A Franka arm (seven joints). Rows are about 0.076 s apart.
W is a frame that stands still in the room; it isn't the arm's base.
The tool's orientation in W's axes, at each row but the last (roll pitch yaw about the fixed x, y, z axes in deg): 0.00 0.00 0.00; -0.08 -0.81 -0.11; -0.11 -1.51 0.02; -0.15 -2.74 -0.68; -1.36 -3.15 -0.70
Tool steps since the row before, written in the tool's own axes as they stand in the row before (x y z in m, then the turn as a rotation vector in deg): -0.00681 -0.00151 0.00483 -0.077 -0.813 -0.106; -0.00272 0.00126 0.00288 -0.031 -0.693 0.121; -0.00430 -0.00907 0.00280 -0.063 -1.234 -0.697; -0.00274 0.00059 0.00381 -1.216 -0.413 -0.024; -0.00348 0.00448 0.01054 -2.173 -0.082 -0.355
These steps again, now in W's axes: -0.00681 -0.00151 0.00483 -0.077 -0.813 -0.106; -0.00276 0.00127 0.00284 -0.034 -0.693 0.122; -0.00437 -0.00907 0.00270 -0.044 -1.235 -0.696; -0.00291 0.00063 0.00367 -1.218 -0.399 -0.081; -0.00399 0.00478 0.01022 -2.151 -0.064 -0.472
